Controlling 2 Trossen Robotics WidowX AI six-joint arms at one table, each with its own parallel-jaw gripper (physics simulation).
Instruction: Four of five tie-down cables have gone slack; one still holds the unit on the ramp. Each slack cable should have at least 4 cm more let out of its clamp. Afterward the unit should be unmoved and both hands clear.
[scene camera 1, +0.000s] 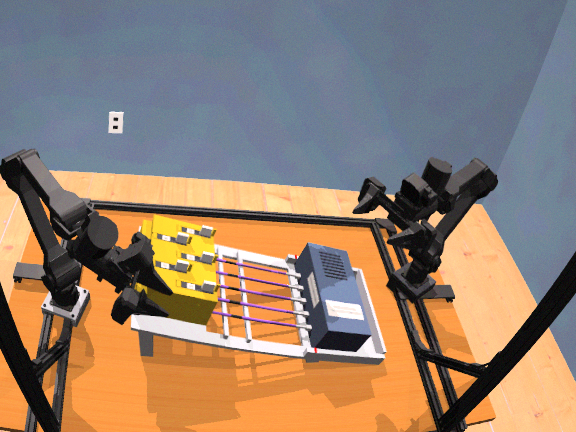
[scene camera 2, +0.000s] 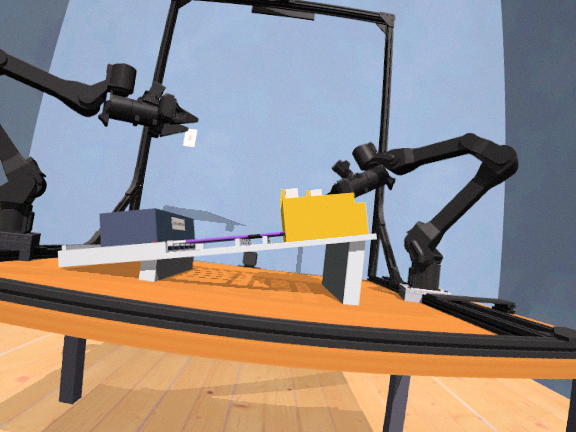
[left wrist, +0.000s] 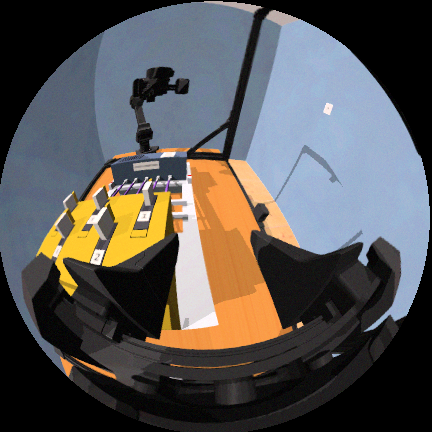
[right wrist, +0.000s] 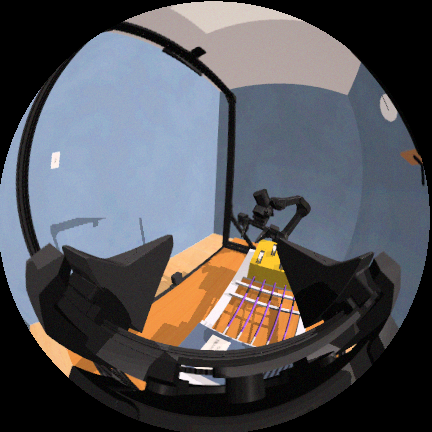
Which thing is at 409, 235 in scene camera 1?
The right gripper.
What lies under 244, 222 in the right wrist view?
The left gripper.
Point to the right gripper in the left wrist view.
At 173, 79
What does the right gripper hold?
Nothing.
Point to the left gripper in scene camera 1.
At 170, 304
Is the right gripper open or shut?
Open.
